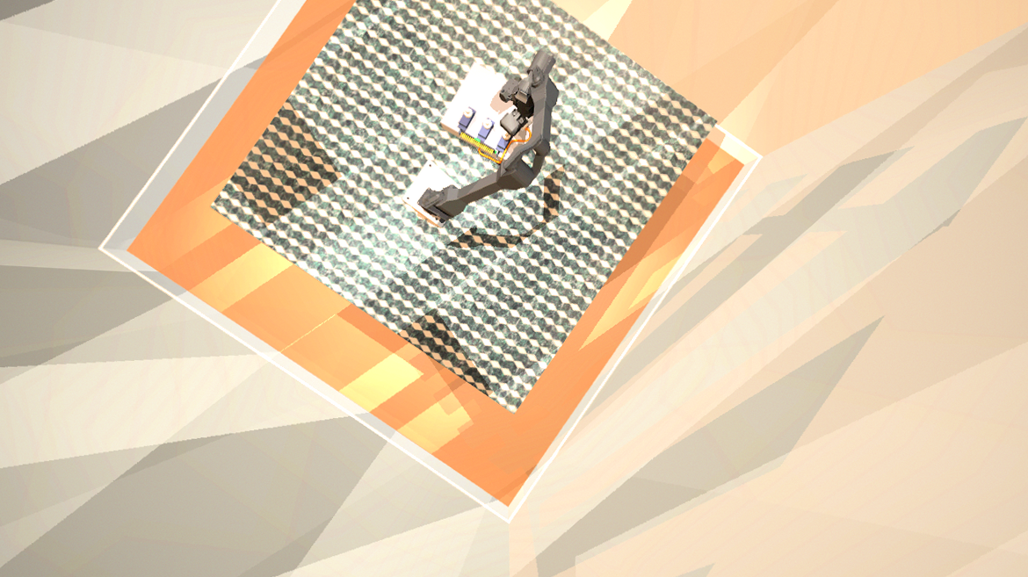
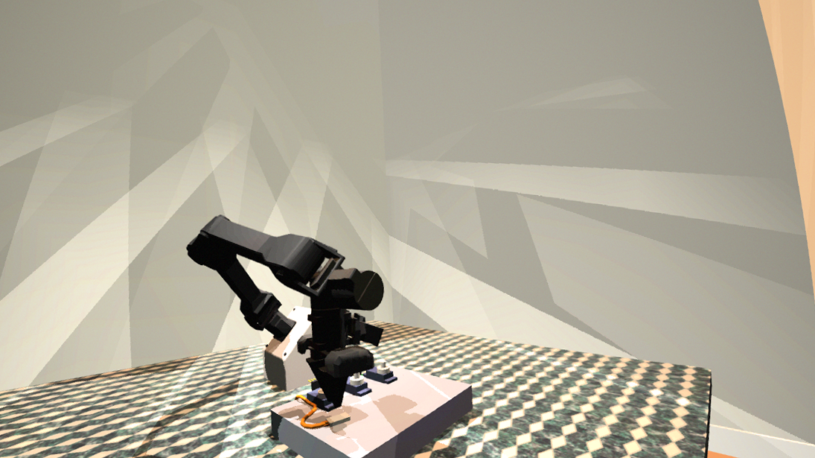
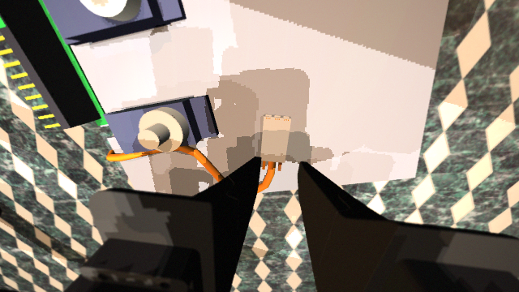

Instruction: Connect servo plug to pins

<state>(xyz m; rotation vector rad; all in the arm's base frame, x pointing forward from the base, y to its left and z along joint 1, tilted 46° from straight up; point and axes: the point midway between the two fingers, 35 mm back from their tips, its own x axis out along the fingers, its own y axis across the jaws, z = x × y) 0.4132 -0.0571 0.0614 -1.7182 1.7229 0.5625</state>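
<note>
Right now the green band is 150 mm behind my gripper tip, 90 mm to the left of it and 10 mm below it. Round my gripper tip: dark dot: 150 mm behind, 100 mm to the left, 10 mm below; then white printed holder: 110 mm to the left, 60 mm below, 10 mm ahead.
</note>
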